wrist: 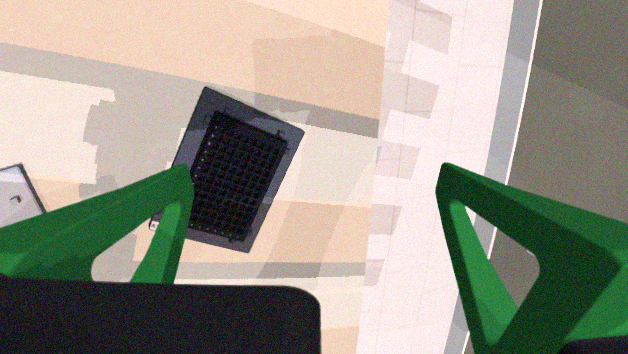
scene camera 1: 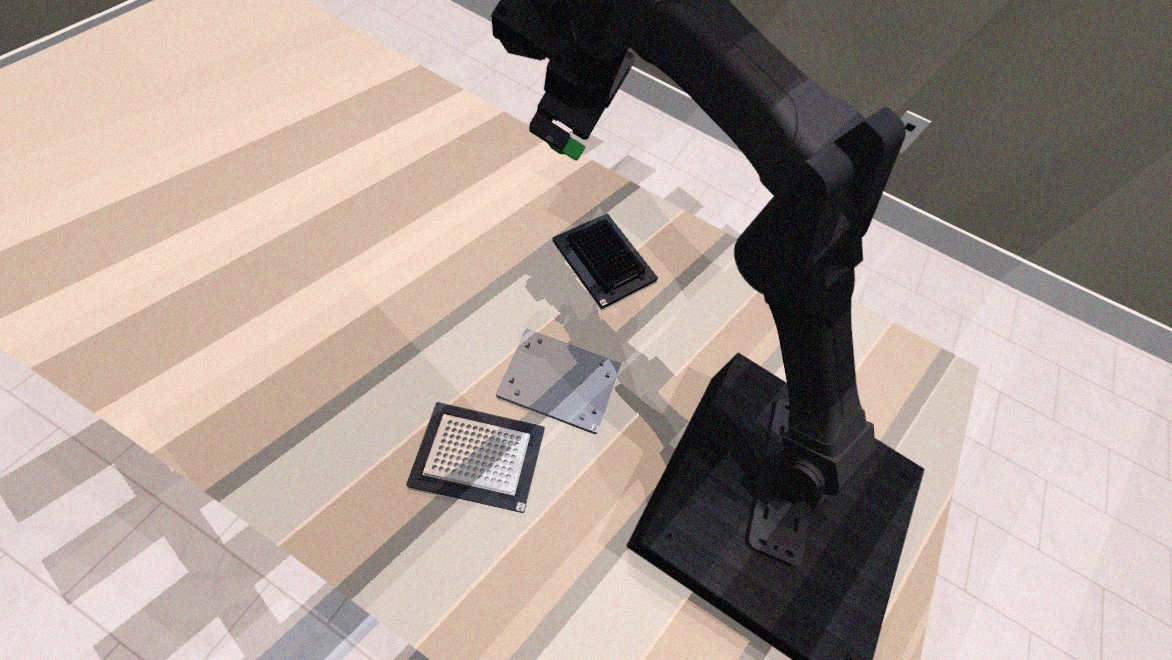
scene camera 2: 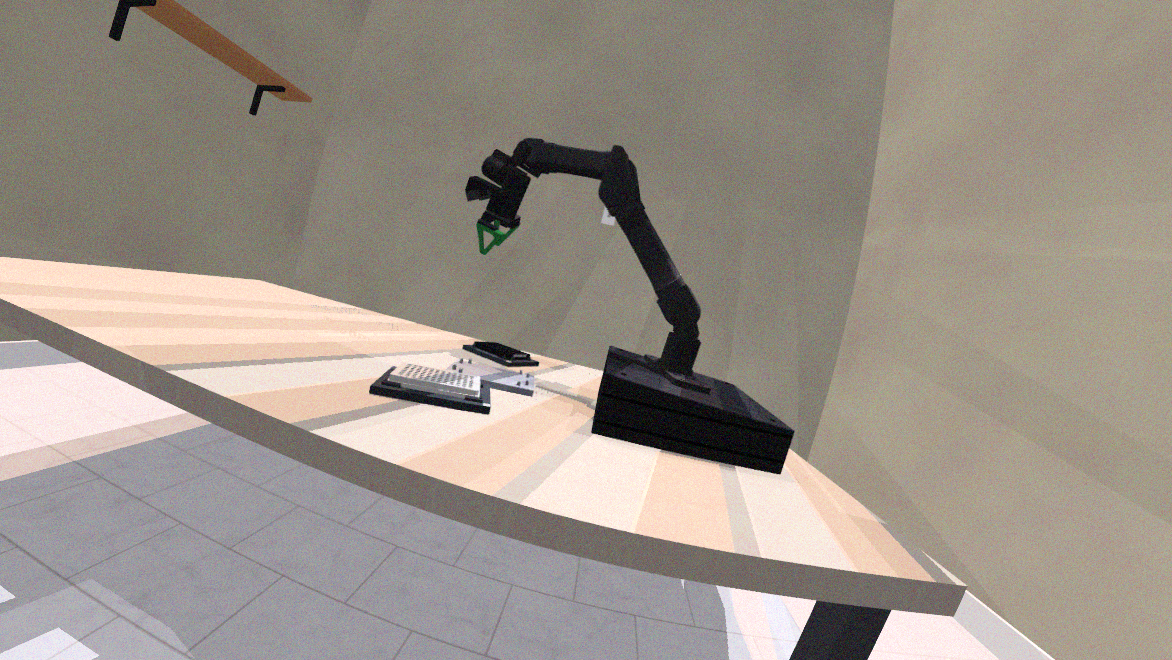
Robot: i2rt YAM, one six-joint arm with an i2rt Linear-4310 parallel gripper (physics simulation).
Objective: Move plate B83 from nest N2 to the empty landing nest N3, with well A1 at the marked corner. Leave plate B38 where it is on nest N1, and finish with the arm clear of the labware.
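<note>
A black well plate [scene camera 1: 606,252] [scene camera 2: 498,350] [wrist: 237,175] sits on a dark nest [scene camera 1: 627,289] [wrist: 204,103] at the back. A white well plate [scene camera 1: 475,453] [scene camera 2: 434,379] sits on another dark nest [scene camera 1: 467,493] [scene camera 2: 430,400]. Between them lies the empty grey landing nest N3 [scene camera 1: 553,381] [scene camera 2: 515,382] [wrist: 15,187], with small posts and a white corner tag [scene camera 1: 594,427]. No plate or nest code is readable. My gripper [scene camera 1: 574,148] [scene camera 2: 492,244] [wrist: 314,177] is open and empty, high above the table; in the wrist view its left finger overlaps the black plate's nest.
The arm's black base block [scene camera 1: 705,557] [scene camera 2: 688,426] stands on the table beside the nests. The table's far edge shows right of the black plate in the wrist view, with floor and wall beyond. A wooden shelf [scene camera 2: 221,49] is on the wall, far from the arm.
</note>
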